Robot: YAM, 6 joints.
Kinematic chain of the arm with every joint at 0, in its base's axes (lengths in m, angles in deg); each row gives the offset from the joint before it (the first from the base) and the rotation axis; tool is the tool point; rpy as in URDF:
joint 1: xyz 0 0 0.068 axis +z
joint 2: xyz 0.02 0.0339 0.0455 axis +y
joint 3: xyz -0.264 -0.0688 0 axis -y
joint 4: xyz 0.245 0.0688 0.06 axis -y
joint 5: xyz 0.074 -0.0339 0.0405 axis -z
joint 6: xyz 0.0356 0 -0.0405 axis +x
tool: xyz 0 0 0 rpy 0 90 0
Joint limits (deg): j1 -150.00..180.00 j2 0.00..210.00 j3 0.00..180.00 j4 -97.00..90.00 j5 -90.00..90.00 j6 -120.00..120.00
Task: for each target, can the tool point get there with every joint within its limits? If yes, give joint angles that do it. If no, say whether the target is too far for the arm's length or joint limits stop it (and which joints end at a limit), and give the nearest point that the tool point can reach.
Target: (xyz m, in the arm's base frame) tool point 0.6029 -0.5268 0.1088
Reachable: no: too far | nearest point 0.4863 -0.4249 0.1097 | short by 0.155 m
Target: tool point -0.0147 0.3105 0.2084
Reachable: yes | joints 88.34 87.12 37.69 37.01 -41.64 -26.87
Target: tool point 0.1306 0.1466 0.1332
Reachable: yes | joints 38.40 91.58 37.56 -53.95 -71.38 24.74
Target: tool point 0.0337 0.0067 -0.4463
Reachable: no: joint limits stop it (at a limit: joint 2) | nearest point 0.0849 0.0169 -0.3420 | short by 0.117 m
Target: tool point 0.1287 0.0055 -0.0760
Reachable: yes | joints -8.93 158.48 13.85 69.71 -45.45 -25.67
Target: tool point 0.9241 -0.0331 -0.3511
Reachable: no: too far | nearest point 0.5763 -0.0206 -0.1724 | short by 0.391 m
